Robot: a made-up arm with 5 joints. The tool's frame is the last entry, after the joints. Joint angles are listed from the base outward. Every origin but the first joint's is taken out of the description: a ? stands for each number. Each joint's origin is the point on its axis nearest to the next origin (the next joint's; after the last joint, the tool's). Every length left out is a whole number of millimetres.
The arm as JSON. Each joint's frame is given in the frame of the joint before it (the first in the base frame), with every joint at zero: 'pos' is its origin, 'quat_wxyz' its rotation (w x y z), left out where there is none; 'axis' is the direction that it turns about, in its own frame. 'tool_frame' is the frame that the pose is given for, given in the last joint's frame.
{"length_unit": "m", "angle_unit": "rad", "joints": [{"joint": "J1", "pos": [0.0, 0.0, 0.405], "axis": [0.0, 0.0, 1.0]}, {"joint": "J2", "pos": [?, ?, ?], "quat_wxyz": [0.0, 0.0, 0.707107, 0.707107], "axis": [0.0, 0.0, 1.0]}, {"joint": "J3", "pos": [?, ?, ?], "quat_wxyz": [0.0, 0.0, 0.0, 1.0], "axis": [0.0, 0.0, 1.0]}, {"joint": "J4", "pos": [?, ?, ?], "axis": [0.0, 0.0, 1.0]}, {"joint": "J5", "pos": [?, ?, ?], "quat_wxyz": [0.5, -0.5, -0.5, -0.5], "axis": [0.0, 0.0, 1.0]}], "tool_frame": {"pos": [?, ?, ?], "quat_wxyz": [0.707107, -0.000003, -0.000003, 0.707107]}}
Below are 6 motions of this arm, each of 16 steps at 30 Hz.
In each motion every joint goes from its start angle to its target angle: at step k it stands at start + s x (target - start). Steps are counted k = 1, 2, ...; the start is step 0. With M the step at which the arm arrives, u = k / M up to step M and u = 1 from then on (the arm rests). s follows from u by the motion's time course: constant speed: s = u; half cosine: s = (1 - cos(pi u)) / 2; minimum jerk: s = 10 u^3 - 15 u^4 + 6 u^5.
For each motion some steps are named. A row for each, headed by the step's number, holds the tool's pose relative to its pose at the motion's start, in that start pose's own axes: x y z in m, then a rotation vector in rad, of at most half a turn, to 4 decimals.
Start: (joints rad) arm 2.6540 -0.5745 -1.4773 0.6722 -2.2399
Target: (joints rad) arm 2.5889 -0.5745 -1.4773 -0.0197 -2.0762
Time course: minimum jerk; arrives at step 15
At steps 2, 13, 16:
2: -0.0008 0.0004 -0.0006 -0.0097 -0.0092 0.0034
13: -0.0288 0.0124 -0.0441 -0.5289 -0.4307 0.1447
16: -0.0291 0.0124 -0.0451 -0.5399 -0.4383 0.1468

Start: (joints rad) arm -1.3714 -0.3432 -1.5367 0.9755 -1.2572
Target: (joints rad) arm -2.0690 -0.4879 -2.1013 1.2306 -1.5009
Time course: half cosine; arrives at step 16
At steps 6, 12, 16:
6: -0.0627 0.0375 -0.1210 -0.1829 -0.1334 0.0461
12: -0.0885 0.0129 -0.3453 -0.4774 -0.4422 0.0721
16: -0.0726 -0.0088 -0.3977 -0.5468 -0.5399 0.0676

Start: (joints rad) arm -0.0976 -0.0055 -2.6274 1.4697 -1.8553
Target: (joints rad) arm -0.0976 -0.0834 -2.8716 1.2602 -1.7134
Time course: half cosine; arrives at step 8
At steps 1, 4, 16:
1: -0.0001 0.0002 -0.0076 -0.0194 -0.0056 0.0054
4: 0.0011 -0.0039 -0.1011 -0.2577 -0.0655 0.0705
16: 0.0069 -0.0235 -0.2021 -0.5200 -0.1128 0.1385

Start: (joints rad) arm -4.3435 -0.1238 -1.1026 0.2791 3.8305
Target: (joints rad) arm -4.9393 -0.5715 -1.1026 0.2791 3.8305
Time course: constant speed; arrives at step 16
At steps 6, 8, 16:
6: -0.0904 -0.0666 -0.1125 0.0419 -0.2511 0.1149
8: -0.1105 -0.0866 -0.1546 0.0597 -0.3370 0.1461
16: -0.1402 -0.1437 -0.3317 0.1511 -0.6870 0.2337

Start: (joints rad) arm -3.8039 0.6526 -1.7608 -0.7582 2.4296
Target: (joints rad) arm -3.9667 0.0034 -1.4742 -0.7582 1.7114
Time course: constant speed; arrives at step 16
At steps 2, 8, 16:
2: -0.0267 -0.0432 -0.0065 0.0452 -0.0197 -0.0961
8: -0.1063 -0.1644 -0.0462 0.1896 -0.0554 -0.3886
16: -0.2090 -0.2968 -0.1396 0.3974 -0.0469 -0.7840

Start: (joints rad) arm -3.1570 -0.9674 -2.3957 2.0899 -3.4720
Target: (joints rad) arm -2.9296 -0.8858 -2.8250 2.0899 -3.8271
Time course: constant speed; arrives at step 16
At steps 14, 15, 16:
14: 0.0938 -0.0723 -0.0805 -0.0334 -0.3621 -0.3363
15: 0.1018 -0.0785 -0.0842 -0.0319 -0.3887 -0.3574
16: 0.1099 -0.0847 -0.0876 -0.0300 -0.4153 -0.3782

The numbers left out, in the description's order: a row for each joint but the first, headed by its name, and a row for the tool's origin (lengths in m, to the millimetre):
J2: 0.0 0.0 0.0
J3: -0.071 0.377 0.0
J4: 0.101 0.445 0.0
J5: 0.048 0.061 0.0
tool: 0.0 0.0 0.0

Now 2 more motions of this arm.
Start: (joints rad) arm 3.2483 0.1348 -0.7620 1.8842 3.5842
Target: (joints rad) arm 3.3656 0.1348 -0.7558 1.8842 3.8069
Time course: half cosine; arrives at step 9
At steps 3, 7, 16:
3: 0.0051 0.0112 0.0009 0.0256 -0.0113 0.0466
7: 0.0183 0.0392 0.0045 0.0874 -0.0461 0.1648
16: 0.0208 0.0443 0.0055 0.0984 -0.0536 0.1866

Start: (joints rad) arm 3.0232 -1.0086 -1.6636 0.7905 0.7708
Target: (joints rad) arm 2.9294 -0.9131 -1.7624 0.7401 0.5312
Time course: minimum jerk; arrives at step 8
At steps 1, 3, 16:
1: 0.0001 -0.0004 0.0005 -0.0004 0.0016 -0.0043
3: 0.0021 -0.0064 0.0078 -0.0082 0.0274 -0.0740
16: 0.0076 -0.0212 0.0293 -0.0380 0.0966 -0.2705

